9 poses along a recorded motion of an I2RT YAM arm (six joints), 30 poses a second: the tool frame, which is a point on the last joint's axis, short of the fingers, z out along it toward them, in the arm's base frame.
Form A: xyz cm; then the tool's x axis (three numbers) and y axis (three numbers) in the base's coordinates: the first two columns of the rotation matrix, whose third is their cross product.
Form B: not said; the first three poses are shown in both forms.
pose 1, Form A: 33.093 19.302 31.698 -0.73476 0.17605 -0.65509 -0.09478 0.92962 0.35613
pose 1, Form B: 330.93 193.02 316.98 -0.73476 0.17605 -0.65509 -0.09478 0.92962 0.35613
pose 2, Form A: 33.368 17.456 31.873 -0.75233 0.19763 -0.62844 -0.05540 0.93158 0.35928
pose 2, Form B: 333.68 174.56 318.73 -0.75233 0.19763 -0.62844 -0.05540 0.93158 0.35928
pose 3, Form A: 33.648 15.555 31.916 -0.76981 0.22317 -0.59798 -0.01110 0.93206 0.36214
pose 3, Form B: 336.48 155.55 319.16 -0.76981 0.22317 -0.59798 -0.01110 0.93206 0.36214
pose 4, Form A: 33.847 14.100 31.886 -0.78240 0.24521 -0.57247 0.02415 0.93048 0.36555
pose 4, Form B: 338.47 141.00 318.86 -0.78240 0.24521 -0.57247 0.02415 0.93048 0.36555
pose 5, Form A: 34.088 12.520 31.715 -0.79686 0.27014 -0.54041 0.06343 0.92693 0.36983
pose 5, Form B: 340.88 125.20 317.15 -0.79686 0.27014 -0.54041 0.06343 0.92693 0.36983
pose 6, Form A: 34.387 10.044 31.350 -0.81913 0.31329 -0.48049 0.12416 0.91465 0.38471
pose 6, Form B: 343.87 100.44 313.50 -0.81913 0.31329 -0.48049 0.12416 0.91465 0.38471
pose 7, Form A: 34.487 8.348 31.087 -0.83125 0.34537 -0.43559 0.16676 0.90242 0.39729
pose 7, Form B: 344.87 83.48 310.87 -0.83125 0.34537 -0.43559 0.16676 0.90242 0.39729
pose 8, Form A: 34.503 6.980 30.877 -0.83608 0.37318 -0.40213 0.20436 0.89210 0.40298
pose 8, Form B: 345.03 69.80 308.77 -0.83608 0.37318 -0.40213 0.20436 0.89210 0.40298
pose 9, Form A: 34.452 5.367 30.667 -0.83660 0.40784 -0.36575 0.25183 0.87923 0.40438
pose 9, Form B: 344.52 53.67 306.67 -0.83660 0.40784 -0.36575 0.25183 0.87923 0.40438
